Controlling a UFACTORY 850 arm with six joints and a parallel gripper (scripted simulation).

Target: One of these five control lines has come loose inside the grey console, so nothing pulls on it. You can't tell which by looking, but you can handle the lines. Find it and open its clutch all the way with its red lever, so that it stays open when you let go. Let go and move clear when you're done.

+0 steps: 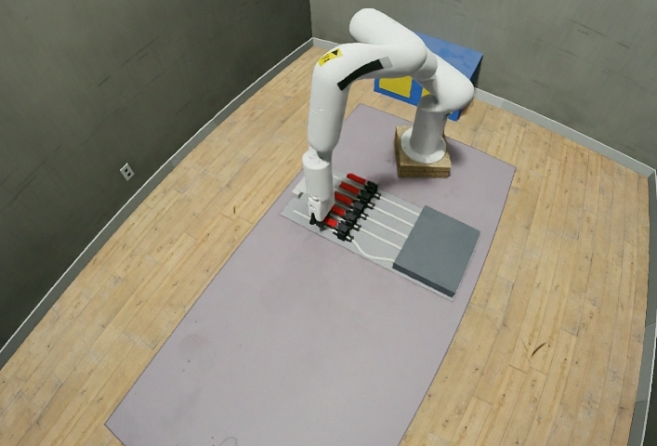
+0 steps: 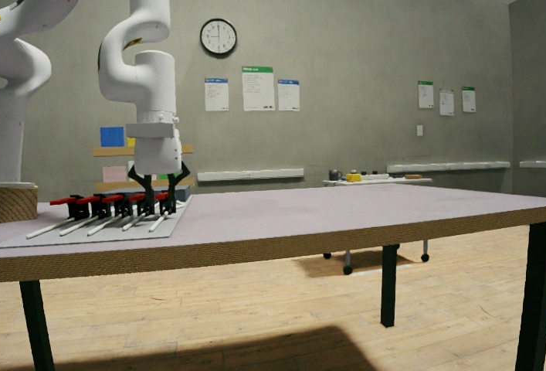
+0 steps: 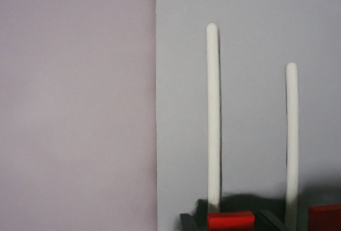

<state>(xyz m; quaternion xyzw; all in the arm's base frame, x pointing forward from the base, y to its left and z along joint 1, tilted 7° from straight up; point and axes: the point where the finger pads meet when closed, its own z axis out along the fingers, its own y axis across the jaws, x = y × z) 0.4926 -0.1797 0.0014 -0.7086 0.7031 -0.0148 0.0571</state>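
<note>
Now: hand 110 mm past the light grey plate, 60 mm to the left of it and 50 mm above it.
</note>
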